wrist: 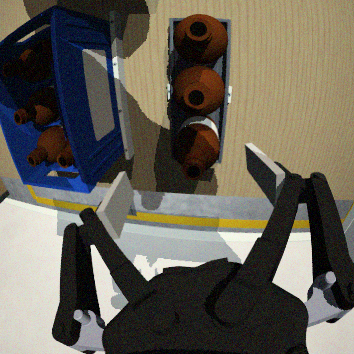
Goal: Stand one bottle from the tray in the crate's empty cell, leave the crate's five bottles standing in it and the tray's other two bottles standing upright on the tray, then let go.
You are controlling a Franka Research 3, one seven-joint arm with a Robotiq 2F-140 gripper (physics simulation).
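My gripper (pixel 186 169) is open, its two pads wide apart with nothing between them. A narrow grey tray (pixel 226 120) lies beyond the fingertips and holds three brown bottles in a row: a far bottle (pixel 201 42), a middle bottle (pixel 199 90) and a near bottle (pixel 198 145) with a white band. All three look upright. The near bottle's neck is closest to the gap between my pads, a little beyond them. The blue crate (pixel 87 165) is at the left, with several brown bottles in it, among them one bottle (pixel 49 142) near its front. Its side wall hides part of the inside, and the empty cell cannot be made out.
A grey metal strip (pixel 120 90) runs along the crate's right side, between crate and tray. A grey border with a yellow line (pixel 175 219) crosses at the table's near edge, with a white surface (pixel 30 250) below it. Shadows fall around the crate and tray.
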